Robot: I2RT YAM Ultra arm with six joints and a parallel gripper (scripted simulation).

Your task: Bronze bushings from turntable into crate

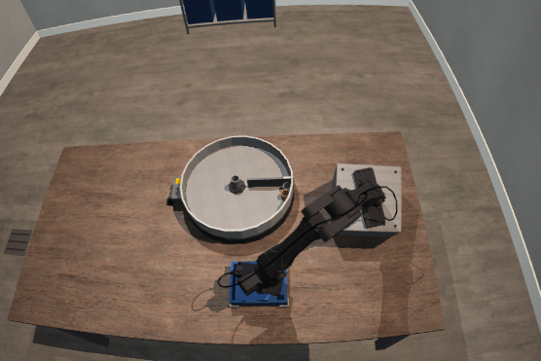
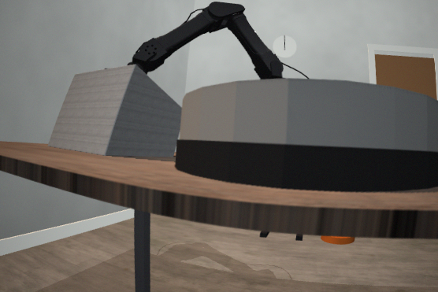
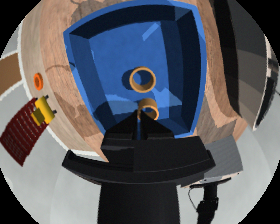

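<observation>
My hand is 50 mm short of the blue crate, 20 mm to the left of it and 10 mm above it. Round my hand: grey turntable 400 mm to the right, 80 mm ahead, 20 mm above.
</observation>
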